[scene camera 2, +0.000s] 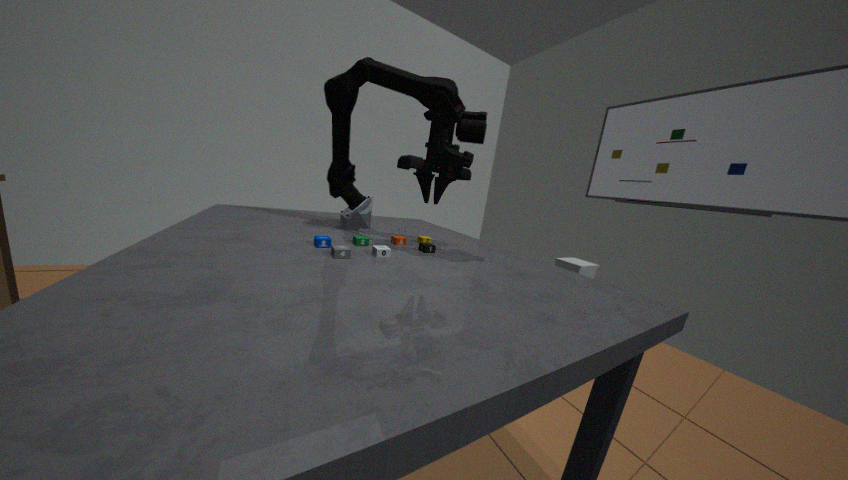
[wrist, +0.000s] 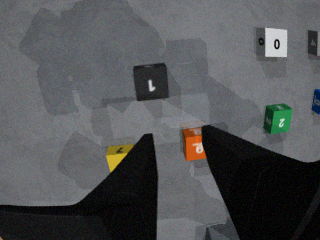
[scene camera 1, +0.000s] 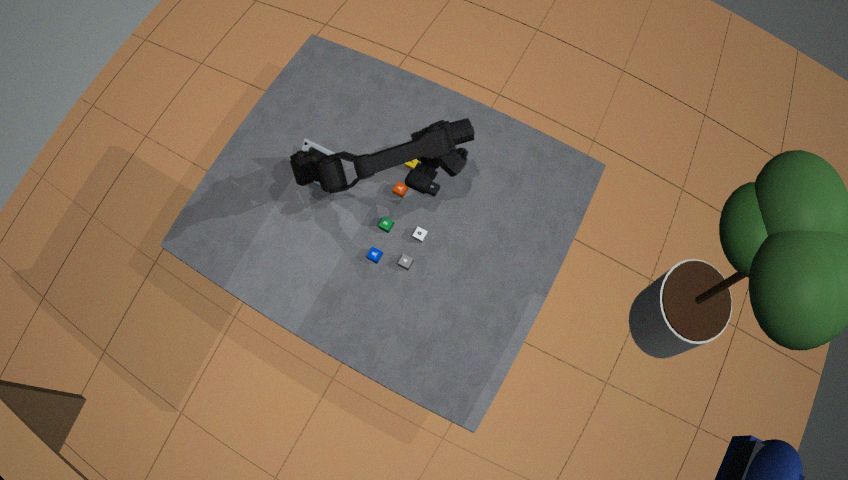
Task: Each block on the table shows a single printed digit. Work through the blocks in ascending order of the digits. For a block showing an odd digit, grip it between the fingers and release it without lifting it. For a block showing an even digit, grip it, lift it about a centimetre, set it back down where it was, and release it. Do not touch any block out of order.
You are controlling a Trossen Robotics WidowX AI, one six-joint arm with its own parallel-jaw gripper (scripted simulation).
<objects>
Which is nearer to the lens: the black block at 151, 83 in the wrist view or the white block marked 0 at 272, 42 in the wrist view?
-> The black block.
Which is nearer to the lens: the green block marked 2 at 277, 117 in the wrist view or the white block marked 0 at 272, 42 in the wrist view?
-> The white block marked 0.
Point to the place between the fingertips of my gripper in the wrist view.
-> At 177, 137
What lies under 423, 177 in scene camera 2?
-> My gripper.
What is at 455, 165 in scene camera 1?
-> My gripper.
</objects>
